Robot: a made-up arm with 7 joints.
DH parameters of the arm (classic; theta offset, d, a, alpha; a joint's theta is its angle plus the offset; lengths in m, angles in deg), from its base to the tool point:
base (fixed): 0 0.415 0.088 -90
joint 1: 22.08 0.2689 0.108 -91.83
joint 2: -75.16 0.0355 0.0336 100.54
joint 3: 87 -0.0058 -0.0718 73.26
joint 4: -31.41 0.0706 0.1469 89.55
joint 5: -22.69 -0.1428 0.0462 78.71
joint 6: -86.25 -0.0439 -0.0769 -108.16
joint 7: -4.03 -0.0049 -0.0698 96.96
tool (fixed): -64.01 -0.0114 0 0
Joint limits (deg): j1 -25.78..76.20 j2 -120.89..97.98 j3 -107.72..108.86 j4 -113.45..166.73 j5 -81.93..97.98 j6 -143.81..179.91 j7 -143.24..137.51
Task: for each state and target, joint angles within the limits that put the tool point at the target. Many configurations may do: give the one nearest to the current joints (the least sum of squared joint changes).
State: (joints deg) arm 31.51 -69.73 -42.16 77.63 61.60 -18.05 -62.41
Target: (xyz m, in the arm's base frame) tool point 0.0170 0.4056 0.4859
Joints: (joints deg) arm 17.43 -38.19 -19.84 48.98 50.87 -21.62 -48.82
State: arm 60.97 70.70 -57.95 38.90 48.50 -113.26 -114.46
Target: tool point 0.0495 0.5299 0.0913
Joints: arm 71.70 71.98 -43.24 38.39 31.46 -123.86 -79.61
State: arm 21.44 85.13 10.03 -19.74 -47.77 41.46 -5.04
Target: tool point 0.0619 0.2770 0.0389
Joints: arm 39.89 71.15 6.94 -16.83 -50.81 60.10 -17.83
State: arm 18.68 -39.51 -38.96 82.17 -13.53 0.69 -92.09
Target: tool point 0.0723 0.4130 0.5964
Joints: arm 7.75 -2.55 -11.22 106.54 -6.27 5.59 -91.38
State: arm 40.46 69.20 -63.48 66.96 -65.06 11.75 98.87
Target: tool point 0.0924 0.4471 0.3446
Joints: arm 42.53 71.74 -66.50 86.81 -40.23 2.66 130.63
